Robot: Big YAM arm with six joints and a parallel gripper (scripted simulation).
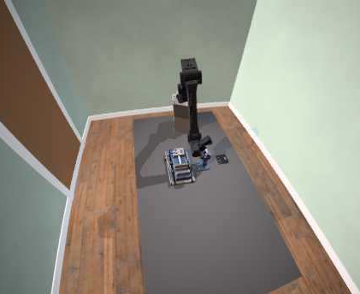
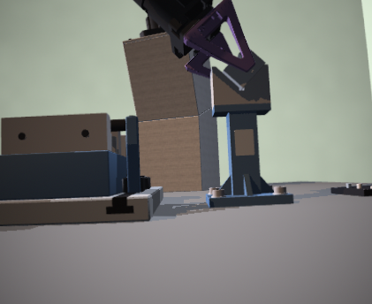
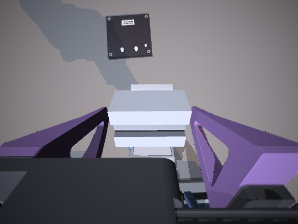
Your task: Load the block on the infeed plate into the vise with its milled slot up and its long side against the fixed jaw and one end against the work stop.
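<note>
The part is right at my hand. The rest, counted from my hand: dark work stop rod 3 cm ahead, 16 cm to the right, 7 cm below; then moving jaw 1 cm behind, 20 cm to the right, 8 cm below; then air cylinder rod 6 cm behind, 19 cm to the right, 8 cm below.
</note>
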